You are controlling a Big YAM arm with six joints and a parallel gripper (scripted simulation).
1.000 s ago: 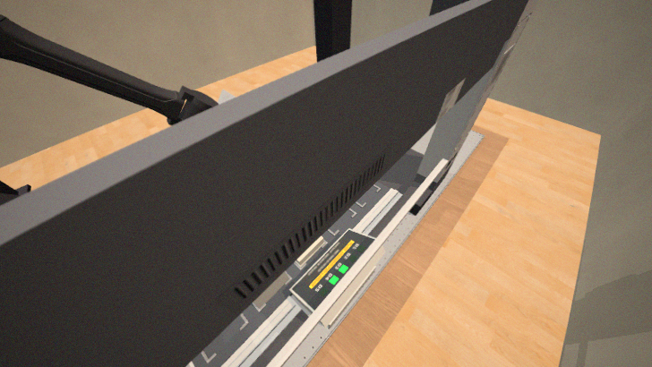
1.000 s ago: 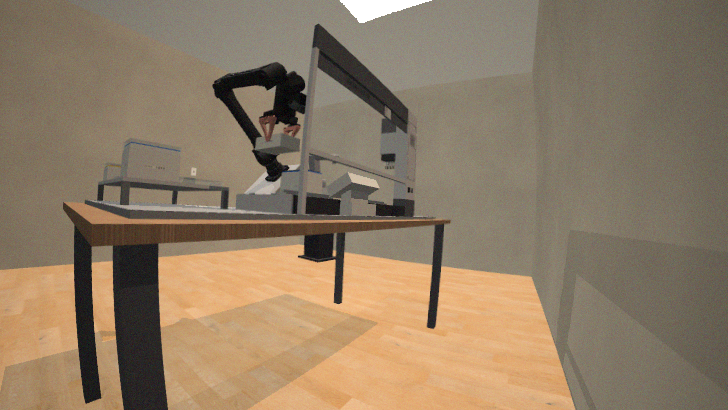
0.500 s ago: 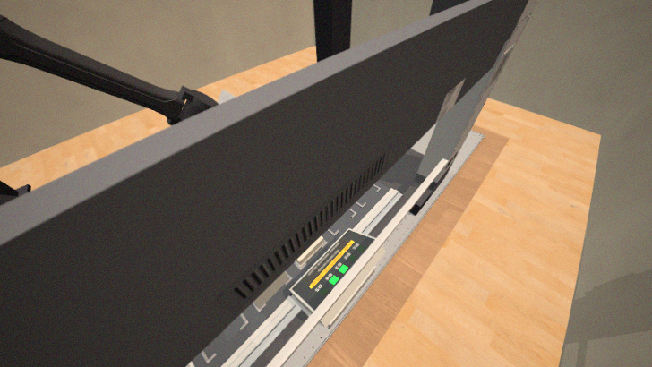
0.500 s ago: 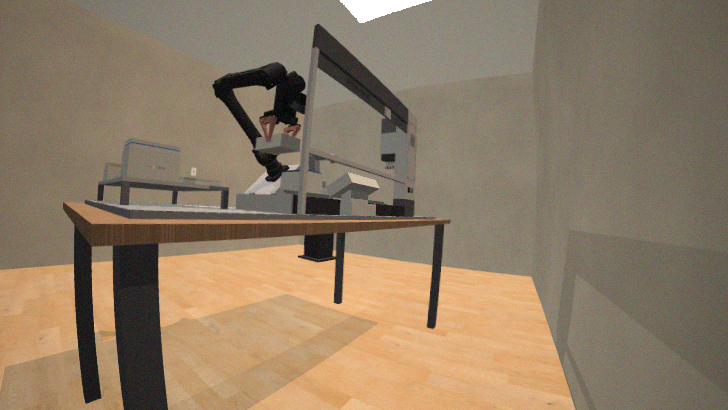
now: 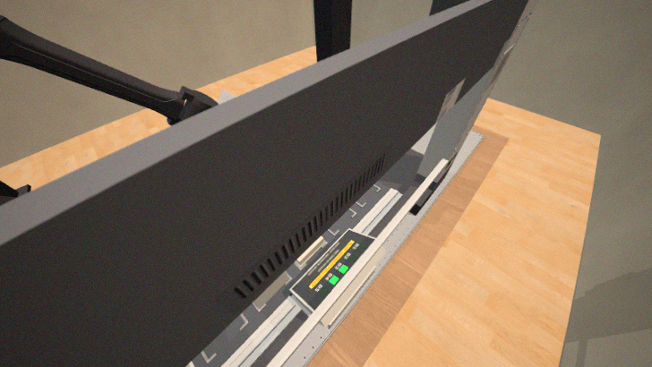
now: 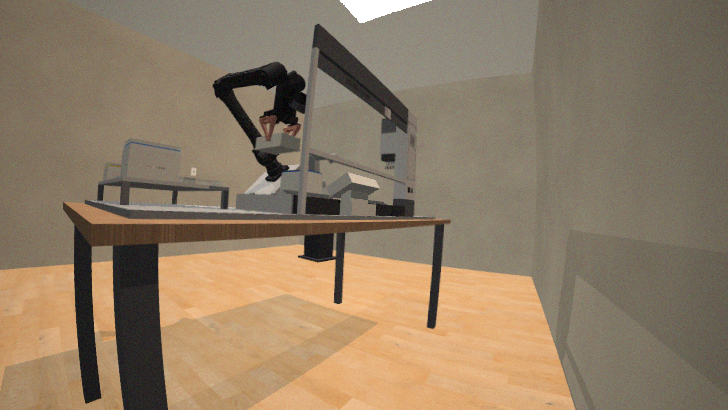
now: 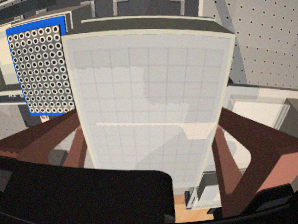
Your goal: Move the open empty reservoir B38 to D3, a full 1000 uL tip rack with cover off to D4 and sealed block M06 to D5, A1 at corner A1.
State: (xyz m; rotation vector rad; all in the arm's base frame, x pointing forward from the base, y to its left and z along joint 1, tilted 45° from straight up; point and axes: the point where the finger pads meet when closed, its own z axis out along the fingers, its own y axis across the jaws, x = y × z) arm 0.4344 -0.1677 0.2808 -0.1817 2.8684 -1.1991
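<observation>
Right now the pale sealed deep-well block is 1 cm below my hand. Also, from my hand: tall frame post 19 cm ahead, 4 cm to the right, 1 cm above; then rg label 23 cm to the left, 22 cm below, 18 cm behind; then cream one-well reservoir 25 cm to the left, 17 cm below, 3 cm behind.
</observation>
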